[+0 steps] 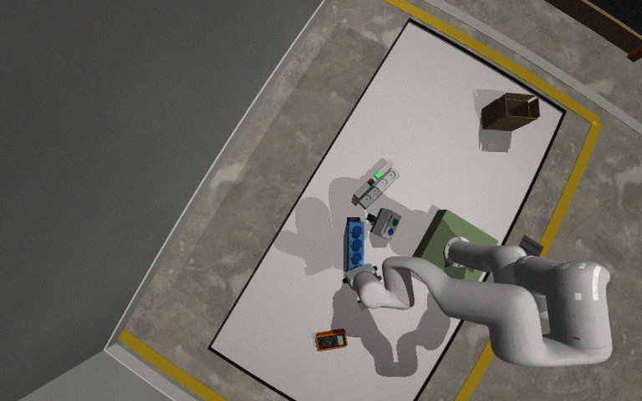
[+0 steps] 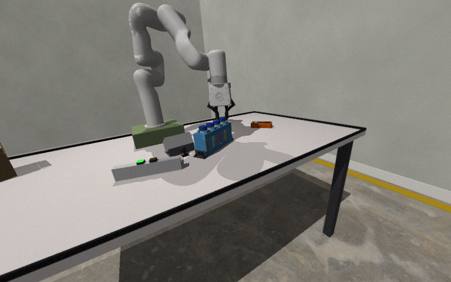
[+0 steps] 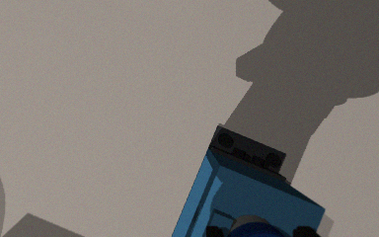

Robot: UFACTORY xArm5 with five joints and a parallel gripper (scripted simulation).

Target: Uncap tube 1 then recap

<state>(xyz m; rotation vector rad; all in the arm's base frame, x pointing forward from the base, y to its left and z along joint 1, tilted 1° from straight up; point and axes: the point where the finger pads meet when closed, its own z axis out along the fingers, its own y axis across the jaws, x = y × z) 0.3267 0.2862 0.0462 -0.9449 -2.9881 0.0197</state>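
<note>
The blue cap lies 10 mm below my hand. Also, from my hand: green key 40 mm behind, 250 mm to the right, 60 mm below; grey key housing 30 mm behind, 230 mm to the right, 80 mm below; blue key 50 mm behind, 210 mm to the right, 60 mm below.
</note>
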